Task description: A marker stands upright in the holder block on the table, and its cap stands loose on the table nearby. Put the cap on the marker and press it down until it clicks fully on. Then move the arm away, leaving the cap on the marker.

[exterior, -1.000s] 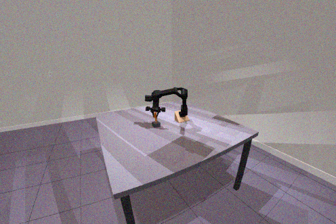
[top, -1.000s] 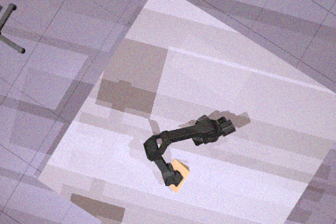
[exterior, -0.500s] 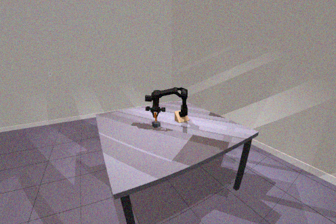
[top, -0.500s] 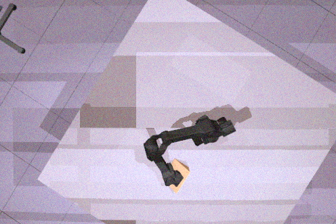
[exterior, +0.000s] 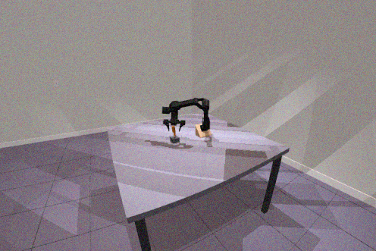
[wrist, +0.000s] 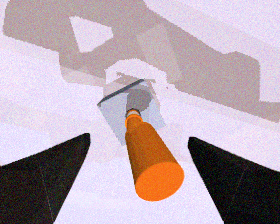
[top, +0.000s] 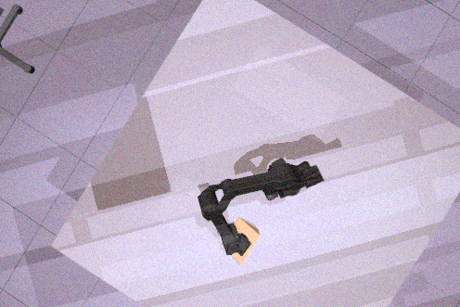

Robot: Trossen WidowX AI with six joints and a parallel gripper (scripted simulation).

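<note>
Right now my gripper tip is 20 mm below the orange cap. Also, from my gripper tip: grey holder block: 10 mm to the left, 70 mm below.
</note>
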